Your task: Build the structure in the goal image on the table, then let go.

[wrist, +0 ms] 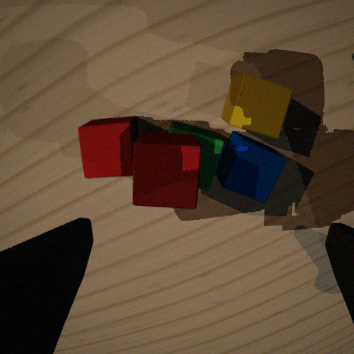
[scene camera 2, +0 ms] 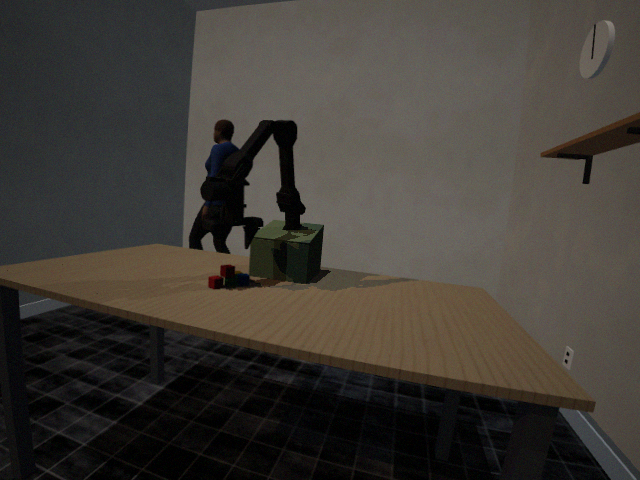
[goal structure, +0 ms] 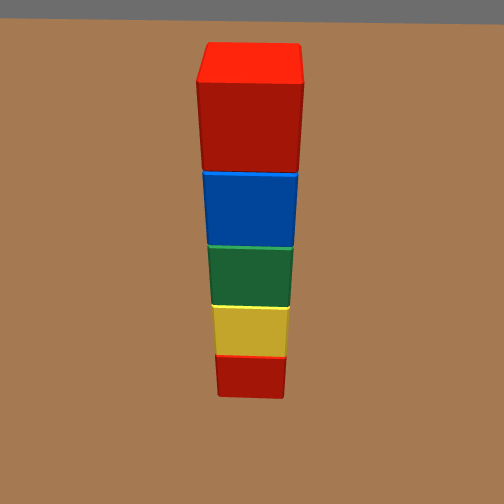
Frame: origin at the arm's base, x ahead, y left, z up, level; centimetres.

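Seen in the pictures: gripper, fingertip midpoint: (wrist: 214, 234) (scene camera 2: 234, 250); arm's base, origin of the base link: (scene camera 2: 292, 227).
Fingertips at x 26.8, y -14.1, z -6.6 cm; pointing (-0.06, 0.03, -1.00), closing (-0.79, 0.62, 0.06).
Offsets run from my fingertips to a thing's top centre. Level surfaces: height alone.
A red cube {dy -1.5, dx +1.1, dz -4.7 cm} (scene camera 2: 227, 270) (wrist: 166, 172) sits on top of a green cube {dy -0.5, dx -0.1, dz -8.0 cm} (scene camera 2: 230, 282) (wrist: 210, 162), covering much of it in the wrist view. A second red cube {dy -4.1, dx +3.6, dz -8.0 cm} (scene camera 2: 215, 282) (wrist: 106, 150) stands on the table to the left. A blue cube {dy +2.5, dx -2.8, dz -8.0 cm} (scene camera 2: 241, 279) (wrist: 252, 167) is close against the green cube's right side. A yellow cube {dy -0.6, dx -5.5, dz -8.0 cm} (scene camera 2: 237, 272) (wrist: 260, 106) lies behind the blue one, turned, with a narrow gap. My gripper (wrist: 214, 234) is open and empty, above the table, with its fingers wide apart below the cubes in the wrist view. In the scene view its fingers partly blend with the person.
The arm stands on a large green box (scene camera 2: 305, 255) right of the cubes on the wooden table {dz -11.3 cm} (scene camera 2: 361, 320). A person in a blue top (scene camera 2: 219, 152) is behind the arm. A wall shelf (scene camera 2: 594, 140) and a clock (scene camera 2: 597, 49) are at the far right.
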